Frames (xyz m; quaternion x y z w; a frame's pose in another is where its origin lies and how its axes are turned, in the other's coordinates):
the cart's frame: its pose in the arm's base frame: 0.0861 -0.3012 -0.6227 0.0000 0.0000 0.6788 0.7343
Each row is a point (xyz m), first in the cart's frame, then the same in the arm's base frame.
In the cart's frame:
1: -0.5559 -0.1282 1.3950
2: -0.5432 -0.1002 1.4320
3: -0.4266 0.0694 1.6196
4: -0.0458 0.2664 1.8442
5: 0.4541 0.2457 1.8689
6: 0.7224 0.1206 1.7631
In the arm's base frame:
1: 0.1703 -0.8654 0.7723
2: 0.1434 -0.8506 0.8093
3: -0.0165 -0.7210 0.9969
4: -0.1831 -0.3260 1.2215
5: -0.1232 0.1708 1.2462
6: 0.0225 0.4284 1.1404

